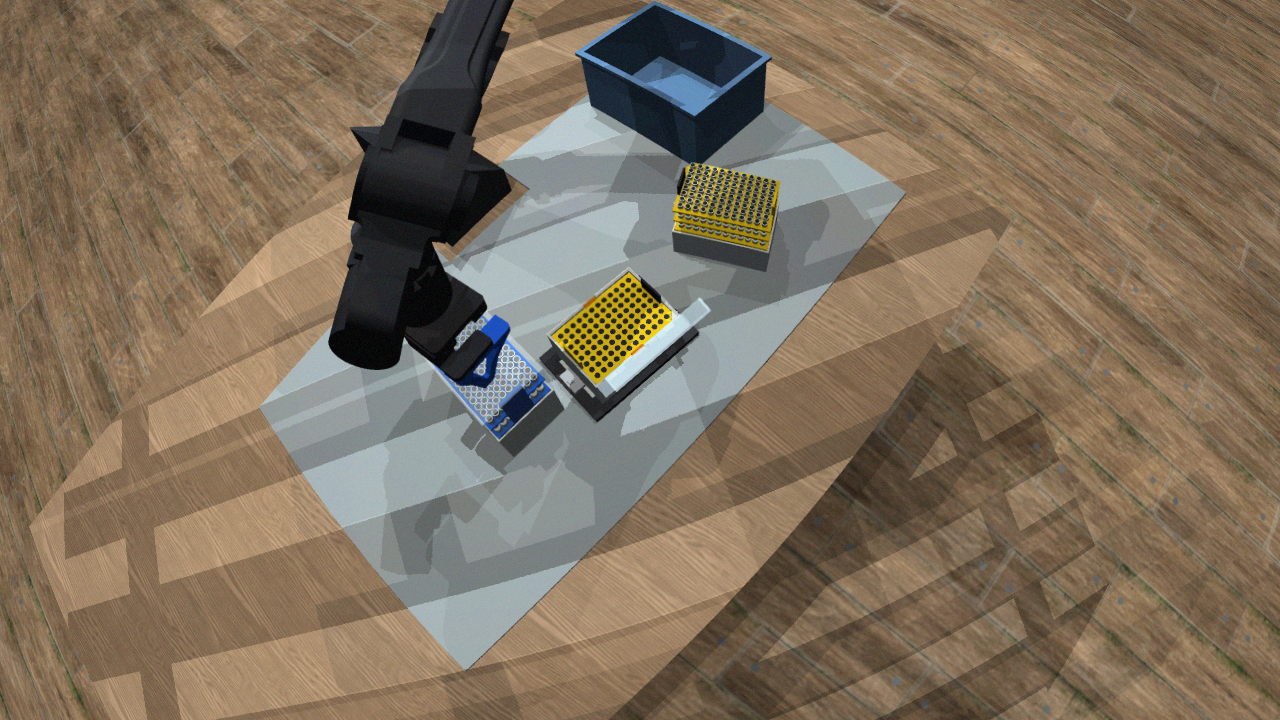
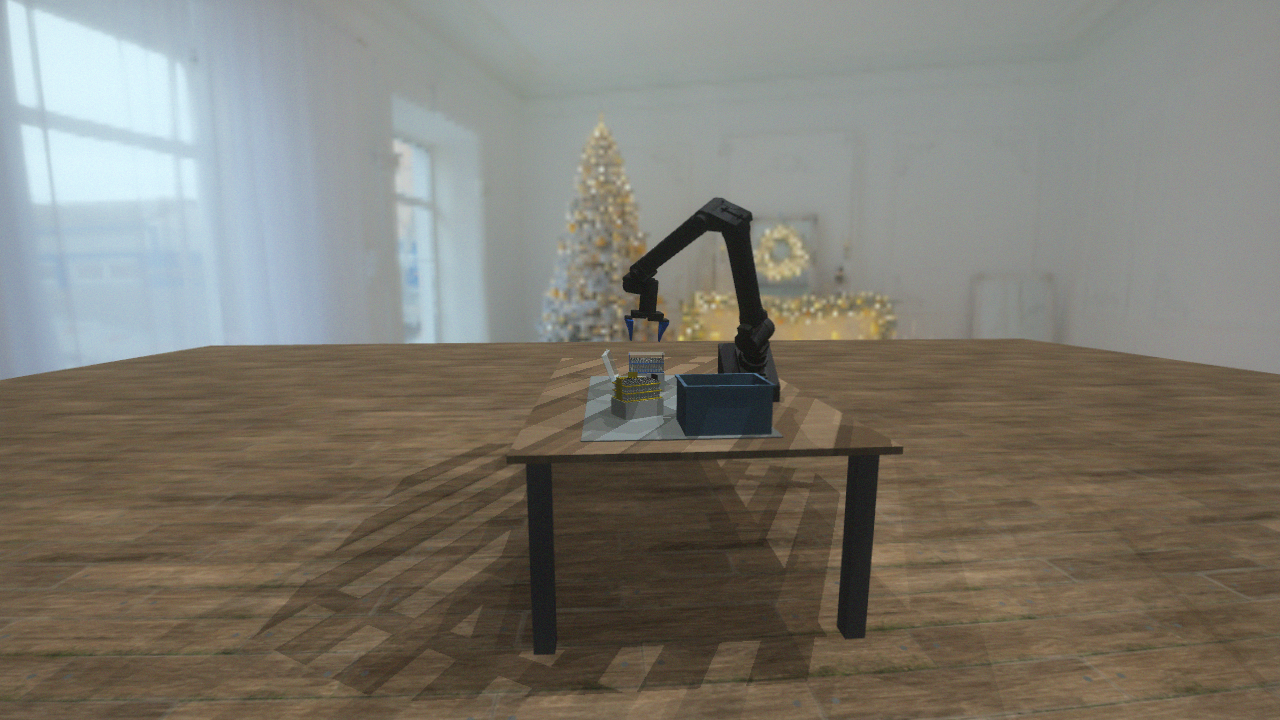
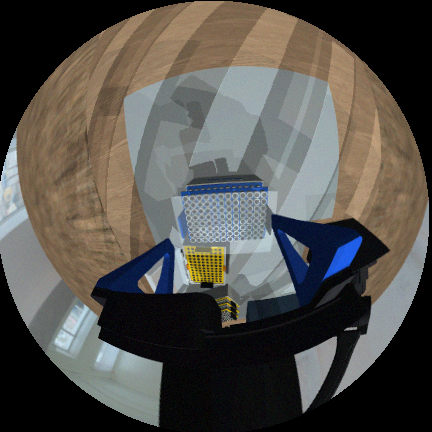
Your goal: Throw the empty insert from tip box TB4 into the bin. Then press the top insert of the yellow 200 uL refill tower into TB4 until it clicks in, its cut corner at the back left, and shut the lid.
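The tip box with an open lid, which I take for TB4 though no label is readable, holds a yellow insert (image 1: 612,327) (image 3: 206,266) with dark, empty-looking holes. Its pale lid (image 1: 651,351) (image 2: 609,365) stands raised along one long side. The yellow refill tower (image 1: 726,213) (image 2: 639,390) (image 3: 230,308) stands apart from it, with stacked yellow inserts full of tips on a grey base. The blue bin (image 1: 675,85) (image 2: 724,404) (image 3: 272,308) stands beyond the tower. My gripper (image 2: 646,339) (image 3: 219,232) is open and empty, high above the blue rack. Cut corners are too small to tell.
A blue rack of pale tips (image 1: 505,380) (image 2: 646,363) (image 3: 225,215) stands close beside the open tip box, below my fingers. All stand on a grey mat (image 1: 465,617) (image 3: 225,90) on the wooden table (image 1: 769,474). The arm's base is at the table's side, near the bin.
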